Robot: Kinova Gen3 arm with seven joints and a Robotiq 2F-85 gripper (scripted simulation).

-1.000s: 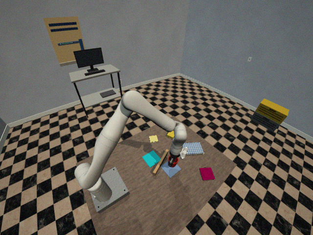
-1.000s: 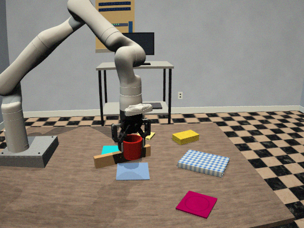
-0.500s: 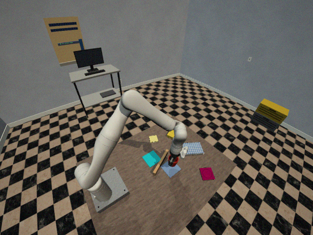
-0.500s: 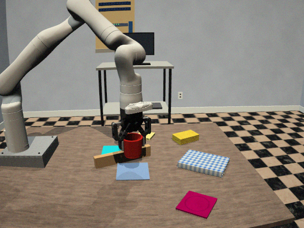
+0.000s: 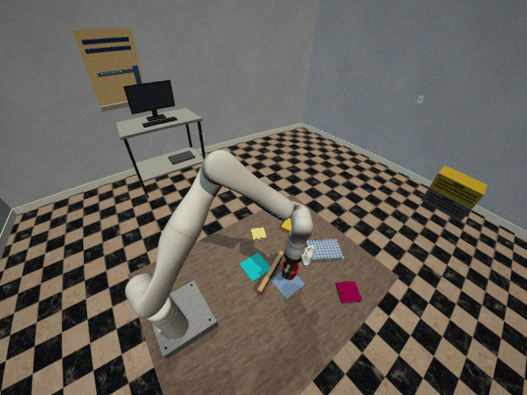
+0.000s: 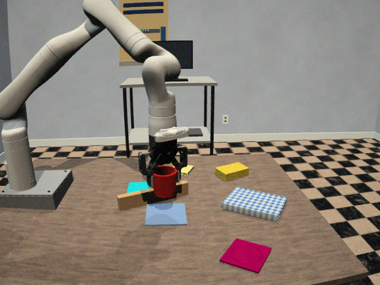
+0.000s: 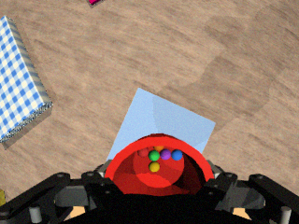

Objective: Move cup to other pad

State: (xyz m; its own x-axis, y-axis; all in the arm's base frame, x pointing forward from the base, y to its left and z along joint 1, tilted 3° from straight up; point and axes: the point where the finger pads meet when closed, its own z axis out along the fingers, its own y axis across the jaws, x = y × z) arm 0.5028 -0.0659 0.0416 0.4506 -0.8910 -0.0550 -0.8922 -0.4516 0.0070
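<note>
Right now the tan wooden rail is 100 mm below my hand, 70 mm to the left of it and 40 mm behind it. From my hand the other things lie so: red cup 20 mm below; then yellow block 270 mm to the left, 240 mm ahead, 90 mm below.
</note>
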